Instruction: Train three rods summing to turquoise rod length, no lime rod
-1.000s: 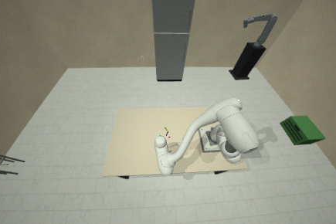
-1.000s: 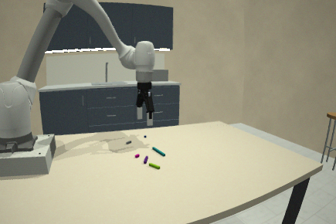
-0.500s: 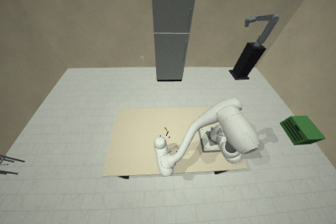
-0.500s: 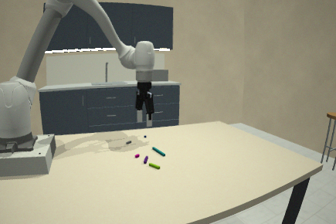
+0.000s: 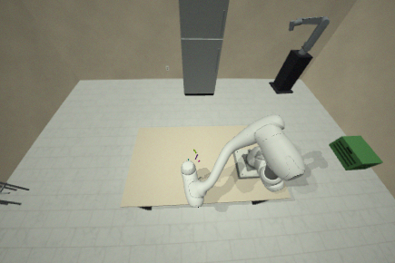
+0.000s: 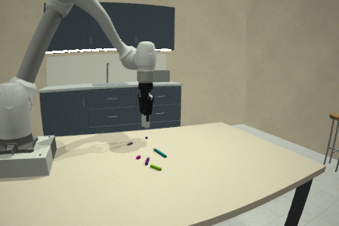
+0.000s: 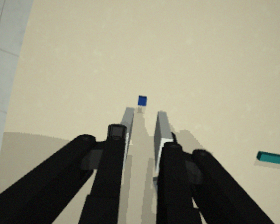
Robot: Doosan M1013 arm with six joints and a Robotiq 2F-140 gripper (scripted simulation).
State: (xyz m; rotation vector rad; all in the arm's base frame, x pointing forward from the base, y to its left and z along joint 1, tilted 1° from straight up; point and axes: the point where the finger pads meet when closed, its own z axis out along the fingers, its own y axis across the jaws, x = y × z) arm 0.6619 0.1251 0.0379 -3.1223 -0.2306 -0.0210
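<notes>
Now: the small blue rod 10 mm ahead of my hand and 100 mm below it. From my hand the other things lie so: turquoise rod 20 mm behind, 220 mm to the right, 100 mm below; then grey rod 110 mm behind, 50 mm to the right, 100 mm below; then magenta rod 120 mm behind, 230 mm to the right, 100 mm below.
</notes>
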